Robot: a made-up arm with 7 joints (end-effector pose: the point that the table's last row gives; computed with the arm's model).
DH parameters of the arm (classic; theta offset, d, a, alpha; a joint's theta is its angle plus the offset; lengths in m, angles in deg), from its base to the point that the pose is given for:
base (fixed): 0 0 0 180
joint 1: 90 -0.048 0.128 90
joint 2: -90 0.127 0.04 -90
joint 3: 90 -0.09 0.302 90
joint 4: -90 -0.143 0.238 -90
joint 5: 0 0.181 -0.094 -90
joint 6: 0 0.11 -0.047 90
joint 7: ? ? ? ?
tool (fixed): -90 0.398 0 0
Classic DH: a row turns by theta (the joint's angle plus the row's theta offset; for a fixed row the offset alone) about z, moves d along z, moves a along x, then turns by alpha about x.
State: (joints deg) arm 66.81 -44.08 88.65 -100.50 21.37 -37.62 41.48
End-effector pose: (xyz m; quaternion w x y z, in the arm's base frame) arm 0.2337 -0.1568 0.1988 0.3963 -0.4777 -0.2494 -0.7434
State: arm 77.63 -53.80 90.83 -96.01 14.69 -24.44 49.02
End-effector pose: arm 0.1900 -0.1948 0.1571 0.2670 -0.5349 -0.2288 -0.7683
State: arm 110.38 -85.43 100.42 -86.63 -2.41 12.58 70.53
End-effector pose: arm -0.0342 -0.2679 0.1217 0.0485 -0.6177 -0.0982 -0.7788
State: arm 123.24 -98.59 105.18 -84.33 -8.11 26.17 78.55
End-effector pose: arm -0.1350 -0.2859 0.1295 0.0144 -0.6211 0.0064 -0.7836
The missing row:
joint 7: 0 -0.286 0.052 90
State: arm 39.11 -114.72 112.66 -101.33 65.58 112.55 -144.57
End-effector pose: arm -0.1509 -0.7773 -0.4706 0.1077 -0.0259 0.8582 -0.5012
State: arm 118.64 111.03 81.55 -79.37 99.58 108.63 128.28
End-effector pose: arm 0.2247 0.1998 0.2708 0.2343 0.7170 0.5572 0.3473
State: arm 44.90 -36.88 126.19 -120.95 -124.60 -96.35 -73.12
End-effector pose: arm -0.0345 -0.4877 -0.0918 0.2848 0.4558 0.5621 -0.6286
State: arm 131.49 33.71 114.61 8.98 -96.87 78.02 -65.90
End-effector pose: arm -0.4561 -0.9624 -0.2228 0.2701 0.2951 -0.9091 0.1166
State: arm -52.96 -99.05 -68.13 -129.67 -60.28 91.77 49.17
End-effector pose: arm -0.3461 -0.2631 -0.0387 0.2297 0.4249 -0.5398 -0.6895
